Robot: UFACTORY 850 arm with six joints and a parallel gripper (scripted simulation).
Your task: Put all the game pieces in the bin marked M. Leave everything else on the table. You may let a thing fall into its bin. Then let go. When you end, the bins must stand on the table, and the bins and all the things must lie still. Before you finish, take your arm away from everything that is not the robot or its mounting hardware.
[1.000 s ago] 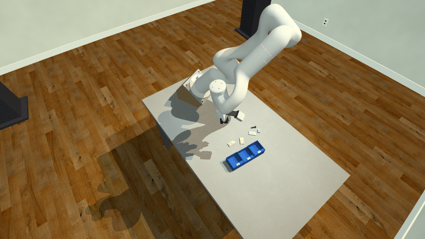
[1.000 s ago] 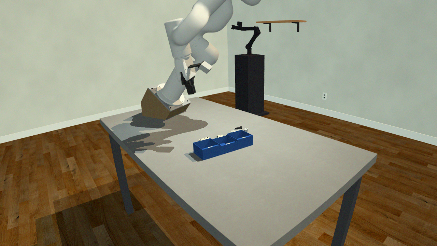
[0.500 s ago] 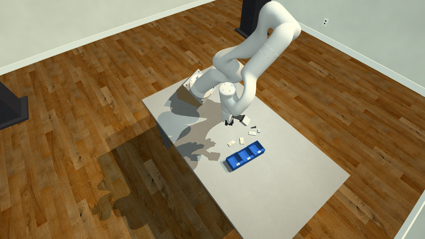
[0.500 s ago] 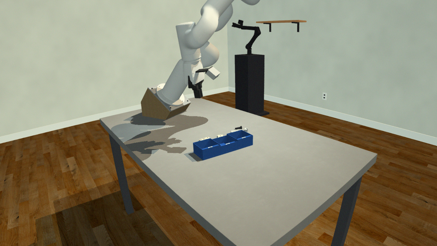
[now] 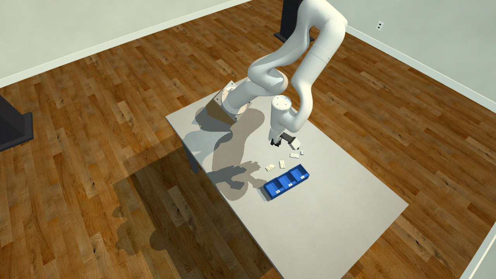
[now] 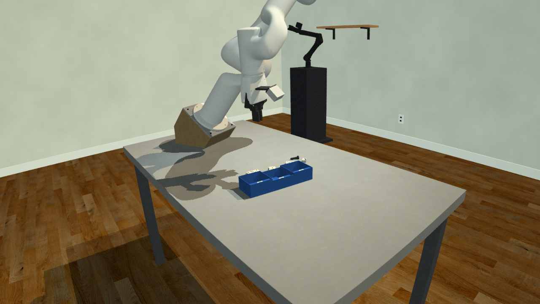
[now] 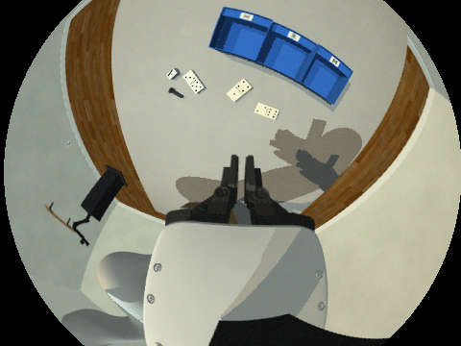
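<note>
The blue three-part bin is 140 mm ahead of my hand, 10 mm to the right of it and 190 mm below it. Round my hand: white part: 30 mm ahead, 200 mm to the left, 210 mm below; then black bolt: 10 mm behind, 190 mm to the left, 210 mm below; then white domino: 20 mm ahead, 140 mm to the left, 210 mm below.
</note>
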